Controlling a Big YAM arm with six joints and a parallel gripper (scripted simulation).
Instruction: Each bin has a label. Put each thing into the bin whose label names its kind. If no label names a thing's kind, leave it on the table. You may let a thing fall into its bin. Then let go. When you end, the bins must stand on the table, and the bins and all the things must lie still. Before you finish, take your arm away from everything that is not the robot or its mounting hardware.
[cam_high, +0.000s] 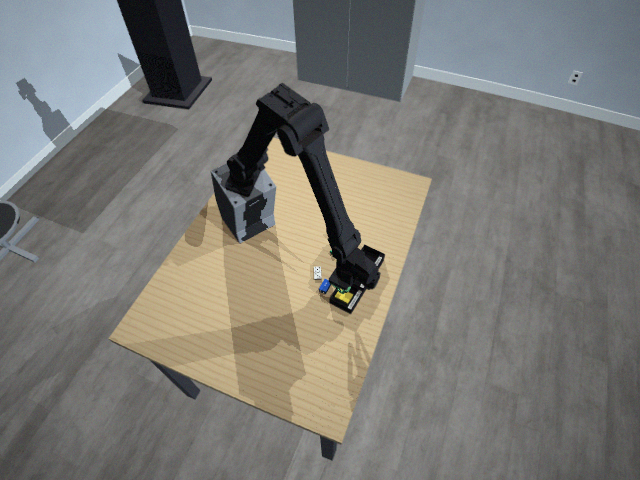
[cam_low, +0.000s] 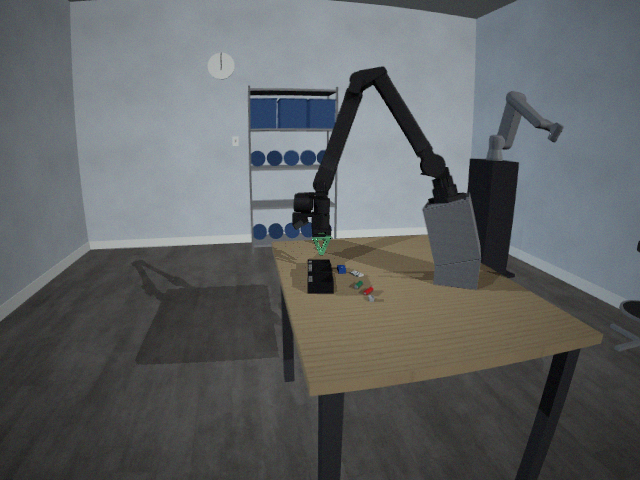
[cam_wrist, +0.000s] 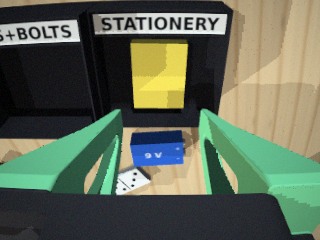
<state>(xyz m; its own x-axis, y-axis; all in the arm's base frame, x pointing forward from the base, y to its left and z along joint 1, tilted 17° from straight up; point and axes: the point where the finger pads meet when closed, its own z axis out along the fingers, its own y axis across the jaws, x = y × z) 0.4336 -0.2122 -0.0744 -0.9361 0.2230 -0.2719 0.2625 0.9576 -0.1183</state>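
My gripper is now 70 mm past the grey-white piece, 290 mm to the right of it and 70 mm above it. Round my hand: yellow block: 70 mm below; blue block: 70 mm behind, 10 mm to the left, 70 mm below; white domino: 110 mm behind, 70 mm to the left, 70 mm below.
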